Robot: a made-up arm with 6 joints.
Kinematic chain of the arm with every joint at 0, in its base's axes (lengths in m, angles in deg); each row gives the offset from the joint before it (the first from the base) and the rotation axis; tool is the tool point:
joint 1: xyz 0 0 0.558 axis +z
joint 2: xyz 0 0 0 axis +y
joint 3: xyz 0 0 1.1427 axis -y
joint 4: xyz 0 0 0 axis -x
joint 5: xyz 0.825 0 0 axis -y
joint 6: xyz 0 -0.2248 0 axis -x
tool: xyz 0 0 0
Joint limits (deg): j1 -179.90..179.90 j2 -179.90..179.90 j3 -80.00..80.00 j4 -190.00..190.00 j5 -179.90..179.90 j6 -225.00..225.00
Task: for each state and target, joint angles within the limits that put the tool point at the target. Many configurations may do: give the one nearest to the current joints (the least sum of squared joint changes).
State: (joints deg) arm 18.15 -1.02 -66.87 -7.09 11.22 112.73
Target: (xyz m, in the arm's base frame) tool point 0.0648 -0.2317 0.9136
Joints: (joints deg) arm -5.90 -11.05 -77.73 -5.36 11.22 112.73
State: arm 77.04 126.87 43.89 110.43 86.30 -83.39
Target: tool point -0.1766 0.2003 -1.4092
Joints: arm 105.50 168.62 66.51 121.26 86.30 -83.39
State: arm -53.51 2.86 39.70 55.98 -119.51 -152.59
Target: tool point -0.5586 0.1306 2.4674
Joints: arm -23.36 -17.68 73.50 63.13 -119.51 -152.59
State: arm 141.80 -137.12 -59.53 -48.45 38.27 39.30
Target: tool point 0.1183 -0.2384 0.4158
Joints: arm 108.30 -131.75 -70.30 -80.41 38.27 39.30
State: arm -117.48 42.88 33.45 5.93 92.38 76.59
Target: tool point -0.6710 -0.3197 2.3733
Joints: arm -137.56 14.39 69.21 15.31 92.38 76.59
